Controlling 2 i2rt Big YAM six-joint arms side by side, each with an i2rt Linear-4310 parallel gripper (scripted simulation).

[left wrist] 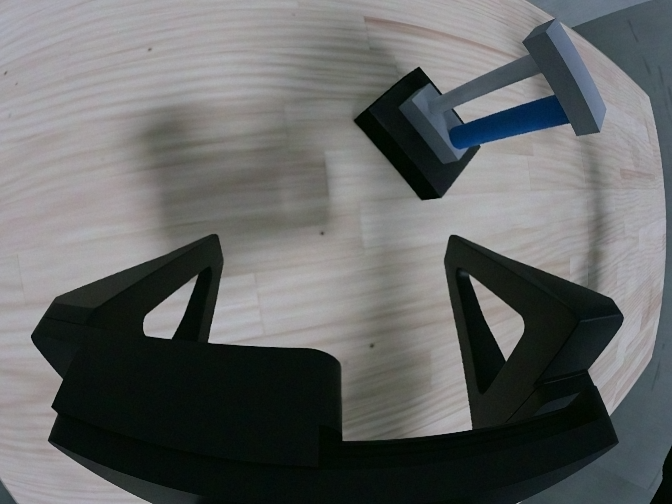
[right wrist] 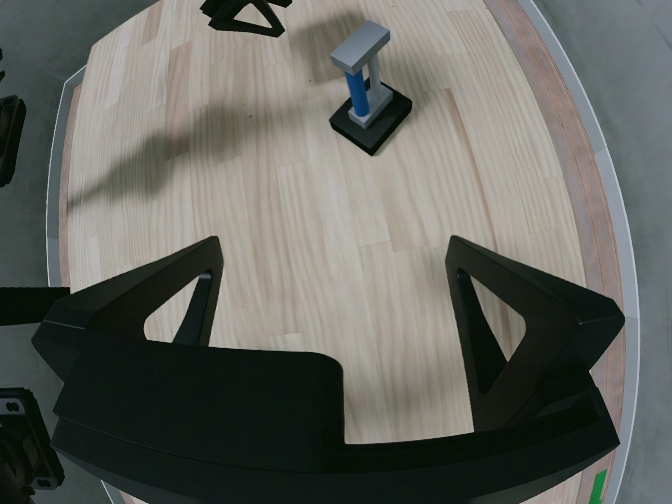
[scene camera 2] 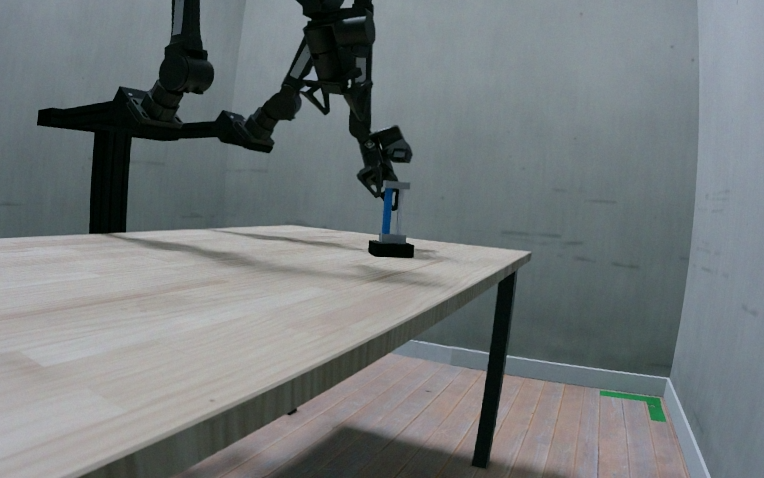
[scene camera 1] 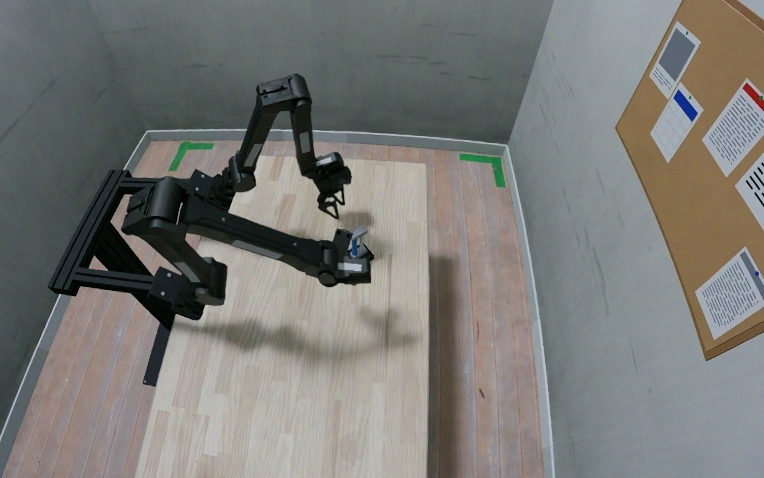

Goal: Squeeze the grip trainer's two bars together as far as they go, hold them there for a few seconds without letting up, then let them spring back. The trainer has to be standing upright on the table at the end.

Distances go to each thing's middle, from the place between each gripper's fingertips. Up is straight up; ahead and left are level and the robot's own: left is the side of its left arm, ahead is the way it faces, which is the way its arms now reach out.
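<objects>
Counted from my left hand: grey bar (left wrist: 525, 67) 2 cm below, 8 cm ahead, 12 cm to the right; grip trainer (scene camera 2: 389, 245) 3 cm below, 8 cm ahead, 13 cm to the right.
My right hand is 19 cm above the grey bar, 6 cm short of it and 21 cm to the right of it. The grip trainer is 20 cm below my right hand, 5 cm ahead of it and 20 cm to the left of it.
</objects>
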